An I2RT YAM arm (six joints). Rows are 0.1 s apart.
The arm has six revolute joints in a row. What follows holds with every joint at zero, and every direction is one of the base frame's.
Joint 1 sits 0.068 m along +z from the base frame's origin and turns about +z.
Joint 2 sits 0.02 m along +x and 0.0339 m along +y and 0.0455 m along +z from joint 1 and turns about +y.
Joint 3 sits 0.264 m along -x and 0.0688 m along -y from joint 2 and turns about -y.
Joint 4 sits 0.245 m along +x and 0.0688 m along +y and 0.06 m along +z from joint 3 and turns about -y.
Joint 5 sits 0.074 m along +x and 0.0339 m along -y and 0.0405 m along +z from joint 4 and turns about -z.
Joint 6 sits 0.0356 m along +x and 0.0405 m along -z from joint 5 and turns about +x.
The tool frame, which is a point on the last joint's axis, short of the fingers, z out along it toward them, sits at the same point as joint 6; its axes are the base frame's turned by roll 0, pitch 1.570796 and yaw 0 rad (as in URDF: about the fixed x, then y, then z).
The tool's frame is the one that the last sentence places.
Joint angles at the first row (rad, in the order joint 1, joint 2, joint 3, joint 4, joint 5, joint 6):
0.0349 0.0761 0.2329 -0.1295 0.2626 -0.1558
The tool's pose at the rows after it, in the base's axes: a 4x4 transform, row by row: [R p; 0 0 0 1], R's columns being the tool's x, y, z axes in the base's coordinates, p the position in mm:
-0.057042 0.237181 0.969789 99.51; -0.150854 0.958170 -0.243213 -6.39; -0.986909 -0.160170 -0.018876 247.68; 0 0 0 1
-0.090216 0.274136 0.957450 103.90; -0.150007 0.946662 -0.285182 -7.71; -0.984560 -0.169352 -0.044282 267.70; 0 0 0 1
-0.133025 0.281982 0.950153 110.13; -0.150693 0.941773 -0.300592 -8.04; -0.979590 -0.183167 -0.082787 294.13; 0 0 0 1
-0.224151 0.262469 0.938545 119.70; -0.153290 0.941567 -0.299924 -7.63; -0.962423 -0.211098 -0.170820 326.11; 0 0 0 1
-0.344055 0.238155 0.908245 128.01; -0.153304 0.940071 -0.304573 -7.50; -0.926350 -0.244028 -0.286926 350.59; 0 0 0 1
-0.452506 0.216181 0.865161 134.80; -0.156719 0.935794 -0.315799 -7.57; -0.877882 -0.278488 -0.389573 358.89; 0 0 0 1
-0.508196 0.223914 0.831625 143.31; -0.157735 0.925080 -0.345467 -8.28; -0.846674 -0.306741 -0.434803 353.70; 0 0 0 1
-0.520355 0.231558 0.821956 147.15; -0.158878 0.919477 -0.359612 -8.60; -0.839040 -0.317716 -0.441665 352.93; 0 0 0 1
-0.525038 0.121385 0.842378 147.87; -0.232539 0.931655 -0.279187 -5.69; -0.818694 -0.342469 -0.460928 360.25; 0 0 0 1
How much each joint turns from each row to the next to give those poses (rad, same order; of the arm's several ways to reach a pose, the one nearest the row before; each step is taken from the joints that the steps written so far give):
0.0000 0.0683 0.0717 -0.0504 0.0180 0.0003
0.0001 0.0915 0.0881 -0.0236 0.0435 0.0001
-0.0001 0.1084 0.1232 -0.0561 0.0159 -0.0001
0.0004 0.1392 0.1759 -0.1308 -0.0007 0.0008
-0.0004 0.1229 0.1675 -0.1721 0.0035 0.0042
0.0004 0.0820 0.0950 -0.1316 0.0106 0.0000
0.0000 0.0427 0.0061 -0.0233 0.0306 -0.0007
0.0003 0.0172 0.0034 0.0019 0.0152 -0.0016
0.0004 0.0160 0.0397 -0.0297 -0.0847 -0.0736

